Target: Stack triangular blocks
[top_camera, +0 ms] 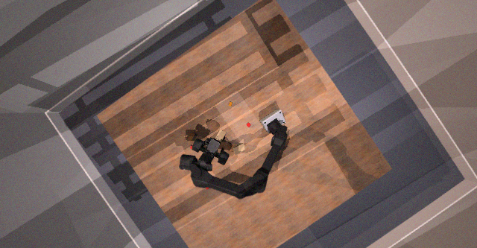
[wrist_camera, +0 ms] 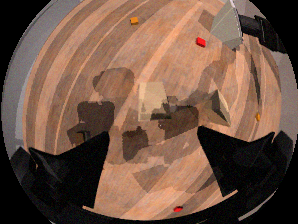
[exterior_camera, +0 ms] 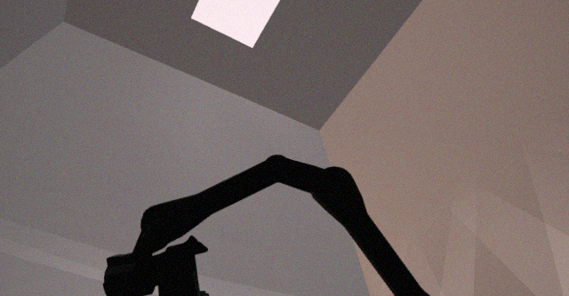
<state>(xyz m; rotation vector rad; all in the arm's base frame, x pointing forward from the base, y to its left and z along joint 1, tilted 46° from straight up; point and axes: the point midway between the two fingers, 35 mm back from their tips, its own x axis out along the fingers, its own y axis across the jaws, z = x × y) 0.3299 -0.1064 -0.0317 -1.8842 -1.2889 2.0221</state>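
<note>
Now: gripper tip 80 mm above the tan triangular block, 20 mm past it and 10 mm to the left of it.
</note>
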